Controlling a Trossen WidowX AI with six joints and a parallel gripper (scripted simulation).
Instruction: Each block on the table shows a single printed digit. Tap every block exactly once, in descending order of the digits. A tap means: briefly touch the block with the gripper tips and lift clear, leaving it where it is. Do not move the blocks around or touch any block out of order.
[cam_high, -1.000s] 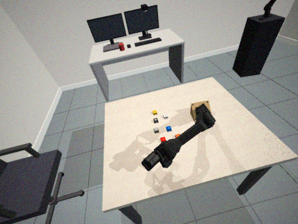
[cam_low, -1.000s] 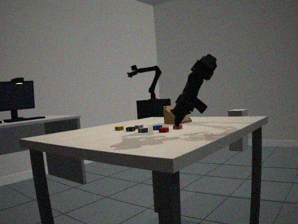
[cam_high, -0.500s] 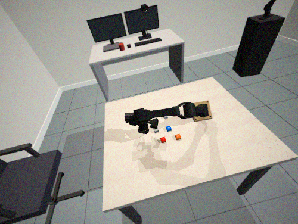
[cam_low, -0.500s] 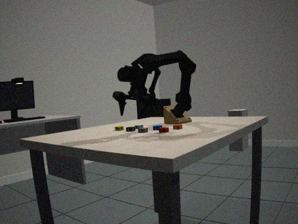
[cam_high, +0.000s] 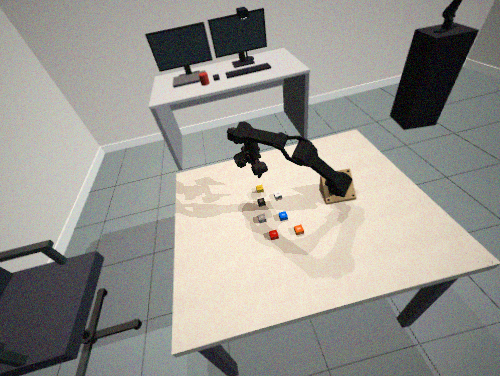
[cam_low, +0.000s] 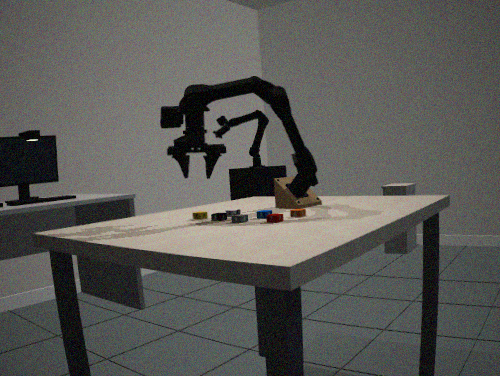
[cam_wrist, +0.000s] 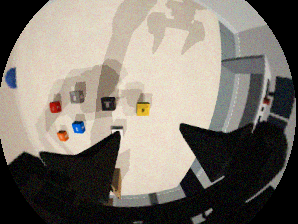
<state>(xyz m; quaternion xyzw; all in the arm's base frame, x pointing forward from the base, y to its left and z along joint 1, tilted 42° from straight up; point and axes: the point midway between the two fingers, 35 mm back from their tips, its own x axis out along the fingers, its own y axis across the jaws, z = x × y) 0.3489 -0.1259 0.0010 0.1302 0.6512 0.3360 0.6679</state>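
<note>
Right now my gripper tip is 110 mm above the black block and 90 mm to the right of it. Round my gripper tip: grey block: 180 mm to the left, 110 mm below; then white block: 110 mm below, 90 mm behind, 60 mm to the left; then yellow block: 110 mm below.
</note>
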